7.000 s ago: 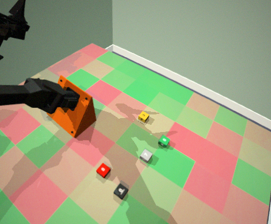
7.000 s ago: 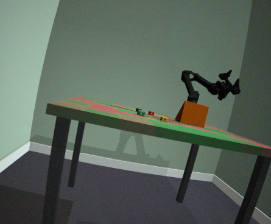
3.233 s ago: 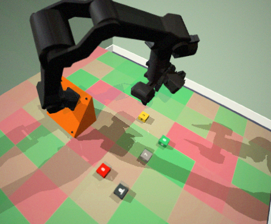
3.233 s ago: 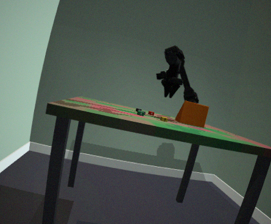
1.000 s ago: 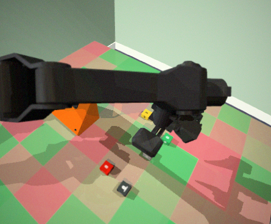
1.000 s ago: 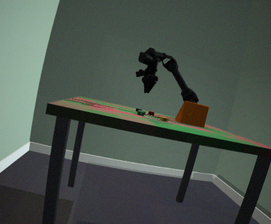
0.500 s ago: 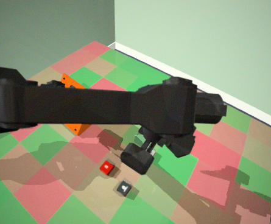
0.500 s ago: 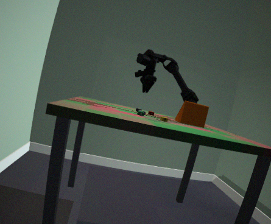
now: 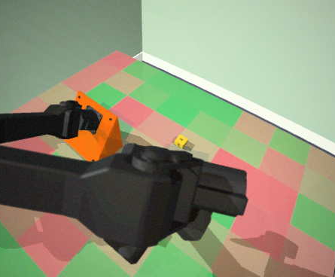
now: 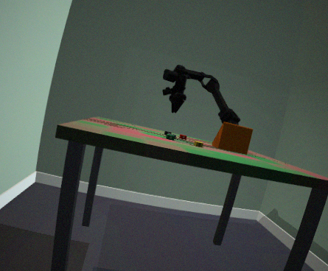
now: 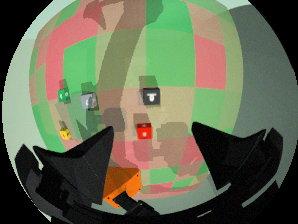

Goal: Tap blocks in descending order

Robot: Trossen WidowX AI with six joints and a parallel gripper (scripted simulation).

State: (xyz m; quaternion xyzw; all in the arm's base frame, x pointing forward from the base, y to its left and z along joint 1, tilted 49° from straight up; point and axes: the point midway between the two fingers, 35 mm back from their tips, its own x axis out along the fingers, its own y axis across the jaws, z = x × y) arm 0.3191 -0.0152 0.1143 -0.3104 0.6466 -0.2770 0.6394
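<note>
Right now the red block is 8 cm behind my gripper tip, 1 cm to the left of it and 12 cm below it. Also, from my gripper tip: grey block (13 cm to the left, 12 cm below); green block (2 cm ahead, 22 cm to the left, 12 cm below); black block (1 cm to the right, 12 cm below).
</note>
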